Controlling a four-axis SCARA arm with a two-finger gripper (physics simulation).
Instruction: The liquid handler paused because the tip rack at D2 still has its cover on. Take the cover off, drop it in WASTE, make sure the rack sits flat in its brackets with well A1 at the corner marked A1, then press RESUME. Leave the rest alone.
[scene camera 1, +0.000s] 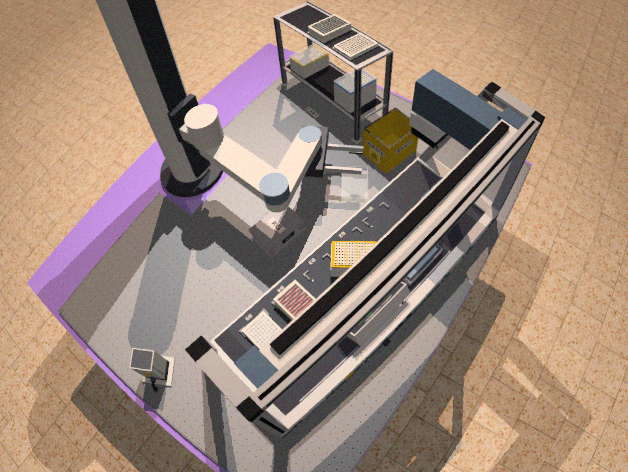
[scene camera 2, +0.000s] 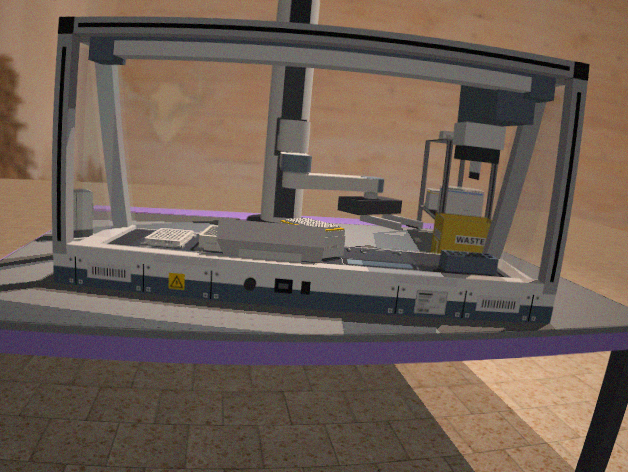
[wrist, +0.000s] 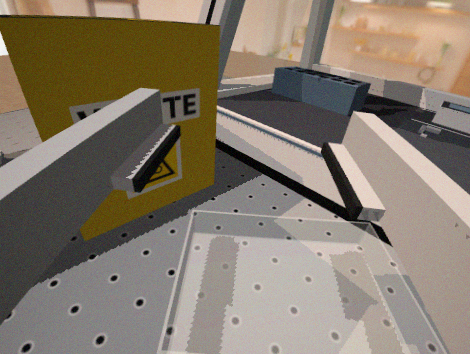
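Gripper (scene camera 1: 362, 160), (wrist: 253, 121), holding nothing. Yellow WASTE bin (scene camera 1: 389, 136), (wrist: 69, 67).
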